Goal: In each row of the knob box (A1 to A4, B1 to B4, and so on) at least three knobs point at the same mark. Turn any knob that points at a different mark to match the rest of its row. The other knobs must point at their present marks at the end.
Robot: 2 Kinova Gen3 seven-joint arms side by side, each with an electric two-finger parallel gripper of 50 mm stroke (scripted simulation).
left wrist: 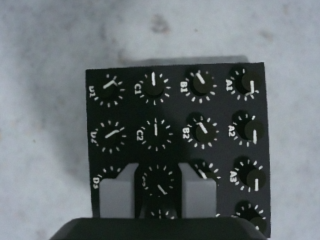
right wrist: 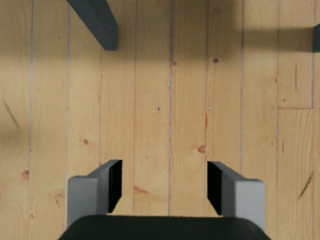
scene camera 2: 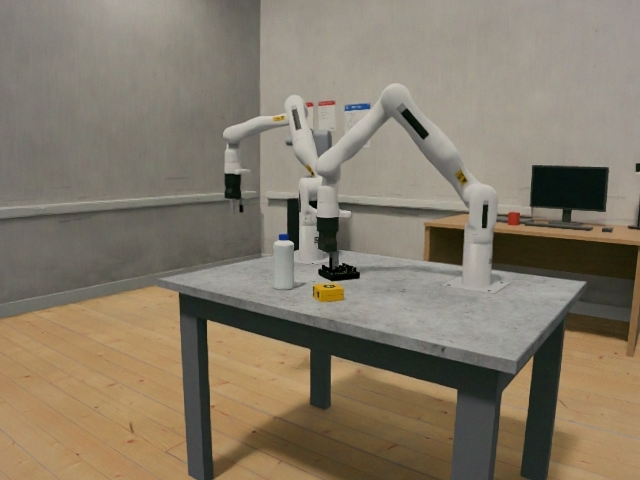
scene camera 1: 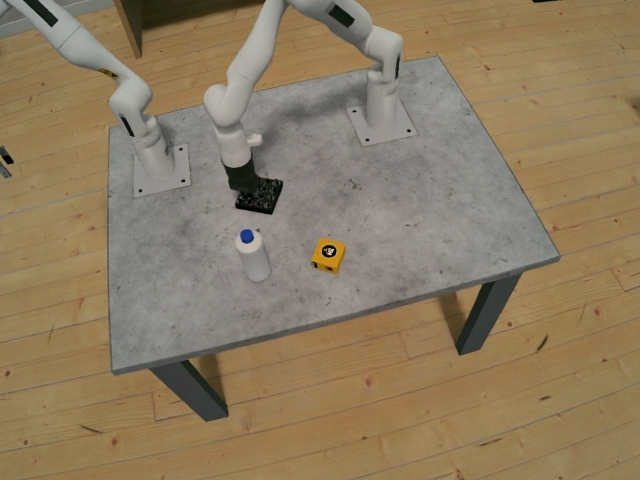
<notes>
In view: the left gripper point(scene camera 2: 333, 268), the right gripper point(right wrist: 164, 178) and a white bottle point(scene camera 2: 283, 248).
The left gripper is seen too in scene camera 1 point(scene camera 1: 252, 193). The left wrist view misses the white bottle: it is out of frame. The right wrist view does not show the white bottle: it is out of frame.
</notes>
